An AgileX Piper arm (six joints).
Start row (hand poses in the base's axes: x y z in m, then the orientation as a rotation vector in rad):
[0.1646, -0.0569, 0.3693, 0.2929, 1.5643, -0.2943]
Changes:
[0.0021, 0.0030, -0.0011, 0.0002, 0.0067, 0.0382]
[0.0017, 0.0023, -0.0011, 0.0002, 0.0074, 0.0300]
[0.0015, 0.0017, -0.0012, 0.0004, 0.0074, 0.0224]
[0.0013, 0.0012, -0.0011, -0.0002, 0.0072, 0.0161]
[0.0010, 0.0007, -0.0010, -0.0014, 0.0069, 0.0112]
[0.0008, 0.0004, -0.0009, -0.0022, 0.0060, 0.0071]
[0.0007, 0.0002, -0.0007, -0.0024, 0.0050, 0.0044]
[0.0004, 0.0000, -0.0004, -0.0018, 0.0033, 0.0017]
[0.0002, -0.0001, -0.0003, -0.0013, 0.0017, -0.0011]
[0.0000, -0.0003, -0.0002, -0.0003, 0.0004, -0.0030]
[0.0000, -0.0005, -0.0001, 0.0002, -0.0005, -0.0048]
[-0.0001, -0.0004, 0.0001, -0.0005, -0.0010, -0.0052]
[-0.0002, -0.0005, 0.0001, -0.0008, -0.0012, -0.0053]
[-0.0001, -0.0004, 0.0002, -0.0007, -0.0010, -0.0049]
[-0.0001, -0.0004, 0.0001, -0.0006, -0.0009, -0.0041]
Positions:
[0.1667, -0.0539, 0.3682, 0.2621, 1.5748, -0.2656]
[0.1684, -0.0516, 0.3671, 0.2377, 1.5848, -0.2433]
[0.1699, -0.0499, 0.3659, 0.2195, 1.5940, -0.2267]
[0.1712, -0.0487, 0.3648, 0.2058, 1.6023, -0.2154]
[0.1722, -0.0480, 0.3638, 0.1951, 1.6098, -0.2088]
[0.1730, -0.0476, 0.3629, 0.1872, 1.6159, -0.2059]
[0.1737, -0.0474, 0.3622, 0.1814, 1.6208, -0.2051]
[0.1741, -0.0474, 0.3618, 0.1784, 1.6240, -0.2056]
[0.1743, -0.0475, 0.3615, 0.1782, 1.6255, -0.2077]
[0.1743, -0.0478, 0.3613, 0.1804, 1.6257, -0.2103]
[0.1743, -0.0483, 0.3612, 0.1845, 1.6249, -0.2138]
[0.1742, -0.0487, 0.3613, 0.1884, 1.6235, -0.2181]
[0.1740, -0.0492, 0.3614, 0.1922, 1.6219, -0.2227]
[0.1739, -0.0496, 0.3616, 0.1957, 1.6205, -0.2269]
[0.1738, -0.0500, 0.3617, 0.1987, 1.6193, -0.2304]

